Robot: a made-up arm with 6 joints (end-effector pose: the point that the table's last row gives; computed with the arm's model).
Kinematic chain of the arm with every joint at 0, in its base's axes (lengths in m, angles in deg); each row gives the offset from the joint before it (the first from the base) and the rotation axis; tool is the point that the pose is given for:
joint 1: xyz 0 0 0.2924 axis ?
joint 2: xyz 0 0 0 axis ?
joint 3: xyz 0 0 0.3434 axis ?
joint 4: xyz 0 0 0 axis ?
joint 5: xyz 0.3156 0 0 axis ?
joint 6: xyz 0 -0.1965 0 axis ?
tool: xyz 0 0 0
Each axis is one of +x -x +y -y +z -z.
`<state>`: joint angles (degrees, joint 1 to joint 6).
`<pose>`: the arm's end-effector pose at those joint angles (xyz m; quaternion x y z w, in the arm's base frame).
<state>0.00 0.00 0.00 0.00 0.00 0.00</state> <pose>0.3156 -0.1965 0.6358 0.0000 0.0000 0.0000 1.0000</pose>
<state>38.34 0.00 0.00 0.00 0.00 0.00</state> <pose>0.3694 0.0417 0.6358 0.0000 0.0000 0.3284 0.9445</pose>
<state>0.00 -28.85 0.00 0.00 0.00 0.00</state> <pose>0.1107 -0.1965 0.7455 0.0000 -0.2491 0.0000 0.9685</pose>
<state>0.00 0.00 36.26 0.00 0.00 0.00</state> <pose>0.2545 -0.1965 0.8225 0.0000 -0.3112 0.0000 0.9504</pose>
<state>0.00 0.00 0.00 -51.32 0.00 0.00</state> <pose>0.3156 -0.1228 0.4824 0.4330 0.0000 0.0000 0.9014</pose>
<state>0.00 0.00 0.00 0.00 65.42 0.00</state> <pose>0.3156 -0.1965 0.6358 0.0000 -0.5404 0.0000 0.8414</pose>
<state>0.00 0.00 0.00 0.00 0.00 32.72</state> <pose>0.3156 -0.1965 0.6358 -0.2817 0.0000 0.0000 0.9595</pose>
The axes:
joint 1: +z
joint 2: +y
joint 3: -y
joint 4: -x
joint 5: -y
joint 6: -x

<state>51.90 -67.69 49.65 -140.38 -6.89 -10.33</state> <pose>-0.3359 -0.1831 0.7607 -0.4983 -0.0174 -0.8341 0.2359</pose>
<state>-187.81 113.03 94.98 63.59 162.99 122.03</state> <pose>-0.6525 0.1777 0.2276 0.8365 -0.2792 0.0970 0.4613</pose>
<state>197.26 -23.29 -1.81 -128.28 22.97 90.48</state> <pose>-0.1686 -0.1799 0.5798 -0.0546 -0.3591 -0.9316 0.0146</pose>
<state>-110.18 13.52 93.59 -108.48 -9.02 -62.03</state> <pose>-0.0513 -0.3202 0.9050 0.4258 -0.6061 0.2894 0.6063</pose>
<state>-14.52 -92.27 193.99 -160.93 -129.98 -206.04</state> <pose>-0.2597 0.2591 -0.0422 0.1747 -0.4420 0.1544 0.8662</pose>
